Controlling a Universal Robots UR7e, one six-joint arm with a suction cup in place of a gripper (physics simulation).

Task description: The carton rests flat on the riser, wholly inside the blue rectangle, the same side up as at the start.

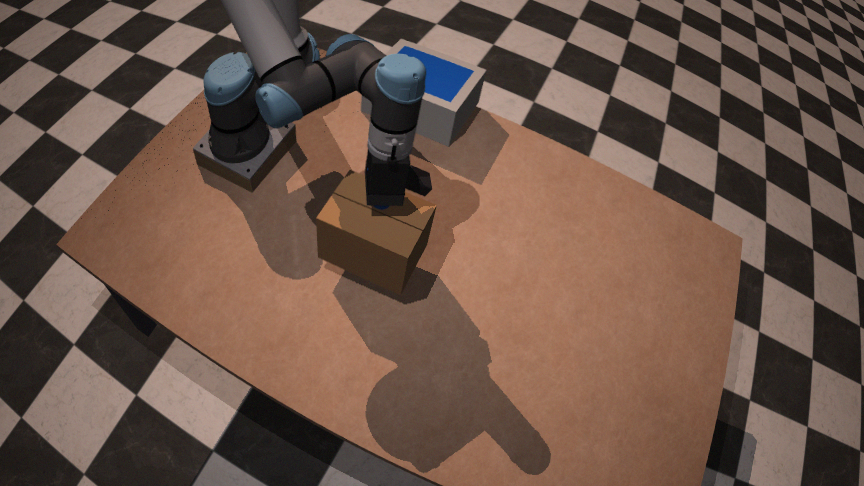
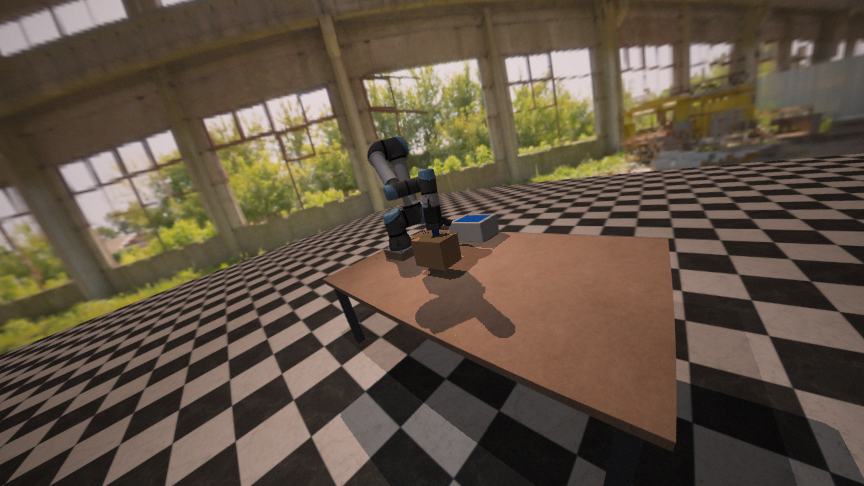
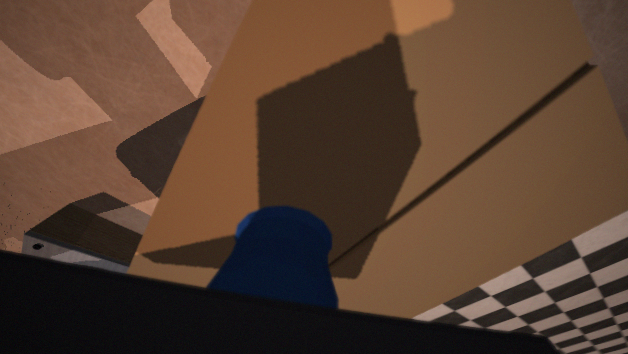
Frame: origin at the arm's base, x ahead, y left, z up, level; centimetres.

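Seen in the pictures: hand, its tool point: (image 1: 380,206) (image 2: 436,237) (image 3: 291,221); arm's base, origin of its link: (image 1: 238,138) (image 2: 401,245).
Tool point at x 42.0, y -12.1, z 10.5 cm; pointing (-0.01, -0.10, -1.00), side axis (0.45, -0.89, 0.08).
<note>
Offsets run from my tool point to a thing's top centre. Level surfaces: height alone.
A brown cardboard carton @(dz +1.5, dx +0.0, dy -2.2 cm) (image 1: 368,248) (image 2: 436,253) (image 3: 483,175) with a seam across its top hangs a little above the table, its shadow falling beneath it. My suction cup (image 1: 380,206) (image 2: 433,232) (image 3: 283,220) is blue. It presses on the carton's top near the seam and holds it. The grey riser @(dz -4.6, dx -8.2, dy +47.0 cm) (image 1: 449,123) (image 2: 476,231) stands at the table's back edge behind the carton. The blue rectangle @(dz -4.6, dx -8.2, dy +47.0 cm) (image 1: 441,75) (image 2: 472,218) on its top is bare.
The brown table @(dz -16.6 cm) (image 1: 604,272) (image 2: 574,313) stands on a checkered floor. The arm's base (image 1: 238,139) (image 3: 65,246) is mounted on the table to the left of the carton and the riser.
</note>
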